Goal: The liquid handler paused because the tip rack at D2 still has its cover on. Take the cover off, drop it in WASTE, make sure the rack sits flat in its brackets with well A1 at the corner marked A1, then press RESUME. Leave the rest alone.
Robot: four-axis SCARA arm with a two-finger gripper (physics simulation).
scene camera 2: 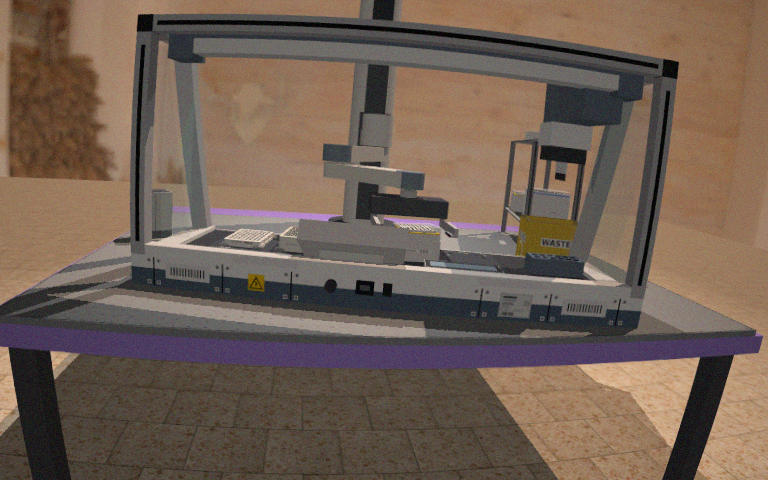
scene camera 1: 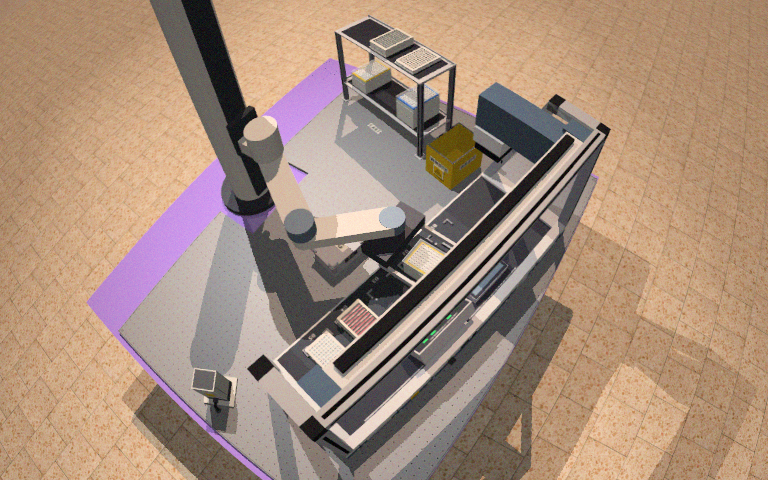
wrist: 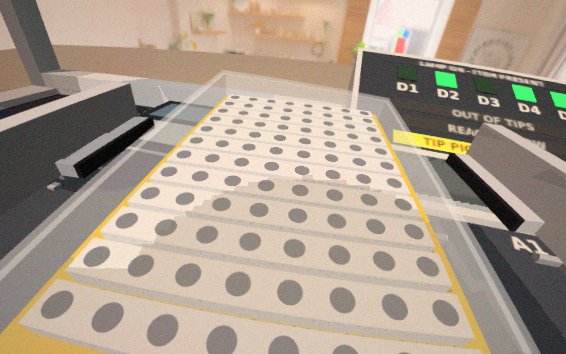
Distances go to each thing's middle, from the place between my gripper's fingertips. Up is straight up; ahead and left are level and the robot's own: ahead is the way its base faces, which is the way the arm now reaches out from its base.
Right now the yellow WASTE bin (scene camera 1: 451, 157) is 42 cm to the left of my hand, 19 cm behind it and 5 cm below it.
